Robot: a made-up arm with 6 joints.
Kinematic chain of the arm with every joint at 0, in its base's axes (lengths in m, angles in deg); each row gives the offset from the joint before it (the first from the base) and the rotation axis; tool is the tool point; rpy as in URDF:
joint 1: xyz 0 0 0.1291 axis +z
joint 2: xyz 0 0 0 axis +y
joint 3: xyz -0.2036 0 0.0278 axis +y
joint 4: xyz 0.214 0 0.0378 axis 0.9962 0 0.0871
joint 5: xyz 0 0 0 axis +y
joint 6: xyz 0.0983 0 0.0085 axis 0.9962 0 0.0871
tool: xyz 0 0 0 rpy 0 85 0
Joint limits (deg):
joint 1: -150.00..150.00
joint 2: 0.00..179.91
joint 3: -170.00..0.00
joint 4: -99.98..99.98
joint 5: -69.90..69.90
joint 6: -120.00..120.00
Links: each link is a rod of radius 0.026 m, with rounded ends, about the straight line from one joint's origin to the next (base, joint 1, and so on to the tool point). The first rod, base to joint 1, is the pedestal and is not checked.
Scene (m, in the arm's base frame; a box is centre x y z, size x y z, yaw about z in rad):
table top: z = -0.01
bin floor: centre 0.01 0.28 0 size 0.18 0.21 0.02 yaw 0.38
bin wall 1: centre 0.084 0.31 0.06 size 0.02 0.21 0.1 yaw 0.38
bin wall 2: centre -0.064 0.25 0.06 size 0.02 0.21 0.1 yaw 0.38
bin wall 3: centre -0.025 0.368 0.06 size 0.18 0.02 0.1 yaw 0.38
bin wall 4: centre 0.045 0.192 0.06 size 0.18 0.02 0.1 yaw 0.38
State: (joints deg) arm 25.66 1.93 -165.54 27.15 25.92 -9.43
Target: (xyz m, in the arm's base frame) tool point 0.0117 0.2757 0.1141
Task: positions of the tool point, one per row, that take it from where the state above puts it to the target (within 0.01 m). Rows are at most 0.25 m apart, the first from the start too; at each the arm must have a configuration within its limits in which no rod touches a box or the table.
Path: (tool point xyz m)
1: -0.3466 -0.2036 0.4288
2: -0.1931 -0.1386 0.5492
3: -0.0476 -0.0159 0.5817
4: 0.0495 0.1275 0.5263
5: 0.0817 0.2450 0.4049
6: 0.0595 0.2991 0.2537
7: 0.0117 0.2757 0.1141

